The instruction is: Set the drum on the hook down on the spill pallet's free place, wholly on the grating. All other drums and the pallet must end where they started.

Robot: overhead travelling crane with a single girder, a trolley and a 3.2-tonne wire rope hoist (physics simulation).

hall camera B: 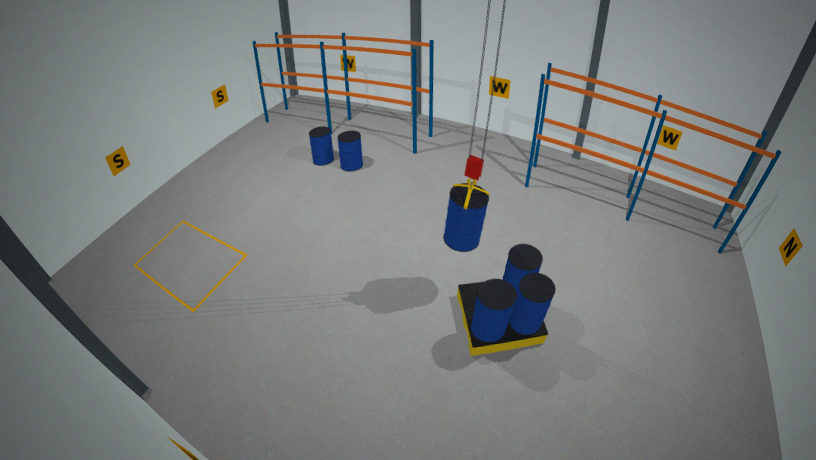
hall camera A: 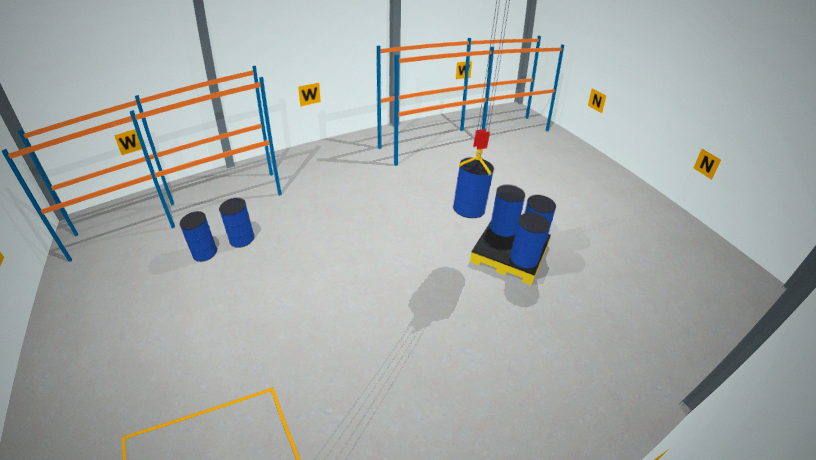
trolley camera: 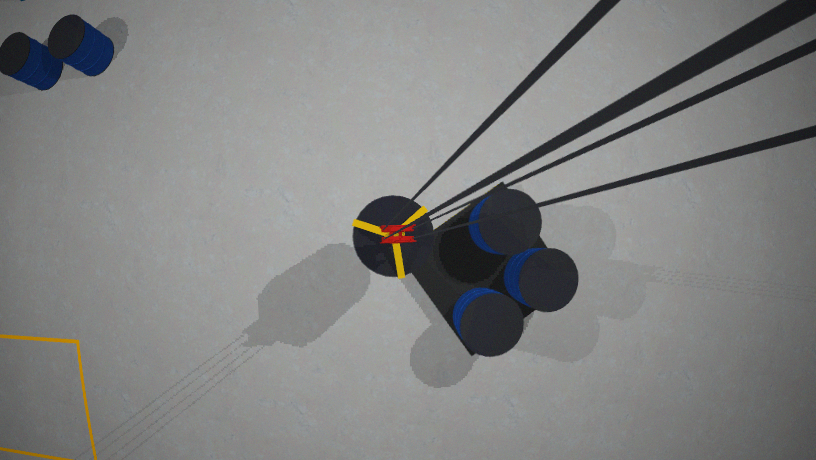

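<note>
A blue drum with a dark lid [hall camera A: 472, 194] [hall camera B: 464, 225] [trolley camera: 374, 254] hangs upright in the air, its shadow apart from it. My gripper, a yellow three-armed grab [hall camera A: 477, 164] [hall camera B: 469, 193] [trolley camera: 395, 233] under the red hook block, is shut on its top. The spill pallet [hall camera A: 492, 266] [hall camera B: 508, 345] [trolley camera: 432, 286] has a yellow side and dark grating. It bears three drums: one [hall camera A: 507, 212] [trolley camera: 511, 221], a second [hall camera A: 528, 249] [trolley camera: 491, 323] and a third [hall camera A: 541, 204] [trolley camera: 545, 280]. In the trolley view the hung drum overlaps the pallet's left corner, beside the dark free place.
Two other blue drums [hall camera A: 198, 237] [hall camera A: 237, 224] [hall camera B: 321, 147] [hall camera B: 350, 152] stand on the floor near a rack [hall camera A: 153, 162] [hall camera B: 414, 102]. A second rack [hall camera A: 396, 111] [hall camera B: 645, 165] stands by the W wall. A yellow outline [hall camera A: 197, 413] [hall camera B: 214, 238] [trolley camera: 84, 377] marks the floor.
</note>
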